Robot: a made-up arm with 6 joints.
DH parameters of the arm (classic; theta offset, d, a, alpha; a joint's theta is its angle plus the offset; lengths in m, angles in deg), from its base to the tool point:
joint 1: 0 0.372 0 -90
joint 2: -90 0 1.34 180
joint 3: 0 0 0 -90
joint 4: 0 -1.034 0 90
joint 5: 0 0.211 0 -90
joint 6: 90 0 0 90
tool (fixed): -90 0 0 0
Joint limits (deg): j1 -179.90..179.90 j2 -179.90..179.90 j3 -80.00..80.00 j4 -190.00..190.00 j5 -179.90..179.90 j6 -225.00..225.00
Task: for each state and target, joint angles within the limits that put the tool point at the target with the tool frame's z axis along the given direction. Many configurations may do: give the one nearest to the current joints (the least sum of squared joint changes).
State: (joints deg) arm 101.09 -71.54 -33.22 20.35 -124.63 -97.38
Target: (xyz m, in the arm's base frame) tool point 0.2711 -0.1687 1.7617 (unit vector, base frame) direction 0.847 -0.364 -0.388
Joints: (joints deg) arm 106.85 -53.88 -17.69 -3.62 -96.60 -135.47
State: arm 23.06 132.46 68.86 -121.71 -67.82 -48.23
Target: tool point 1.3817 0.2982 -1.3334 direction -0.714 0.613 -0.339
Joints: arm 6.13 121.16 53.72 -134.94 -67.71 -85.93
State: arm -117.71 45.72 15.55 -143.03 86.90 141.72
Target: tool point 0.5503 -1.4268 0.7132 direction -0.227 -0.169 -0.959
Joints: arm -76.77 36.23 -7.93 -172.63 130.42 169.67
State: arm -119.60 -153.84 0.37 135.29 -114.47 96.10
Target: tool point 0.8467 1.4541 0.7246 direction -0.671 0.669 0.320
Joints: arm -113.07 -115.38 -0.62 172.25 -124.65 57.81
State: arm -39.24 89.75 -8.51 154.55 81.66 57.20
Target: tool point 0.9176 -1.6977 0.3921 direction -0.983 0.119 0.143
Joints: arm -67.66 58.35 13.99 164.65 90.15 63.54
